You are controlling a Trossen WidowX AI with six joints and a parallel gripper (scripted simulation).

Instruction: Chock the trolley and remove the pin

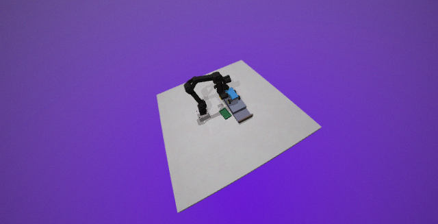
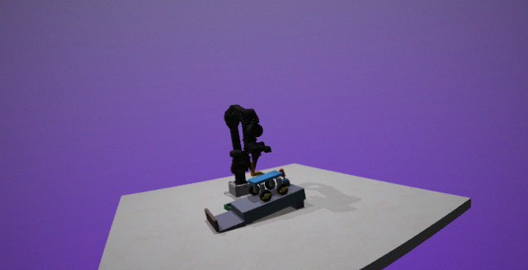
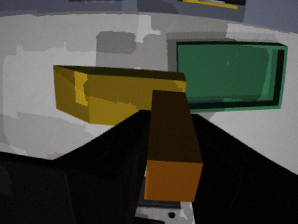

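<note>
The red-headed stop pin lies 7 cm ahead of my gripper tip, 12 cm to the left of it and 4 cm below it. Round my gripper tip: blue trolley: 11 cm ahead, 3 cm to the left, 6 cm below; yellow chock: 2 cm to the left, 1 cm below; brown lip: 15 cm ahead, 22 cm to the right, 14 cm below.
</note>
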